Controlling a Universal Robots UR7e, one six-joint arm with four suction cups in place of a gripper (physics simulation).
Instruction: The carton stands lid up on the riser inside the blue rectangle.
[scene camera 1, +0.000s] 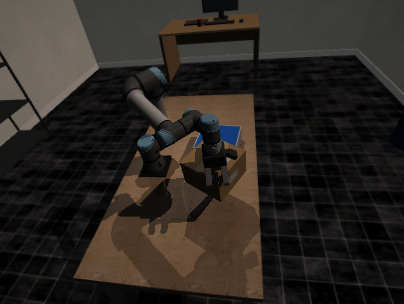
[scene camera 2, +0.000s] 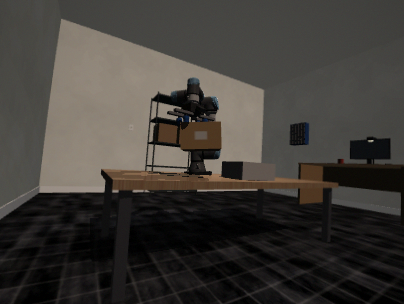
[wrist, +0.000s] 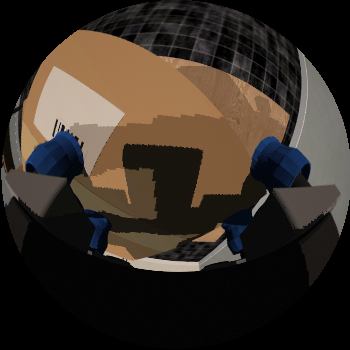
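The brown carton (scene camera 1: 239, 166) (scene camera 2: 200, 144) (wrist: 165, 92) hangs level above the table, with a white label on one side. My gripper (scene camera 1: 218, 175) (scene camera 2: 192, 119) (wrist: 167, 167), with four blue suction cups, is shut on the carton from above. The riser (scene camera 1: 227, 135) (scene camera 2: 259, 171) is a grey box with a blue top and a pale border. In scene camera 2 it stands to the right of the carton and lower. In scene camera 1 the carton and gripper hide its near part. The contact under the cups is partly hidden in the wrist view.
The wooden table (scene camera 1: 115, 255) (scene camera 2: 220, 185) carries the arm's base and the riser. A desk (scene camera 1: 172, 30) (scene camera 2: 311, 184) with a monitor (scene camera 1: 220, 5) (scene camera 2: 370, 149) stands beyond it. A dark shelf rack (scene camera 2: 162, 99) holding a brown box (scene camera 2: 165, 133) stands by the wall.
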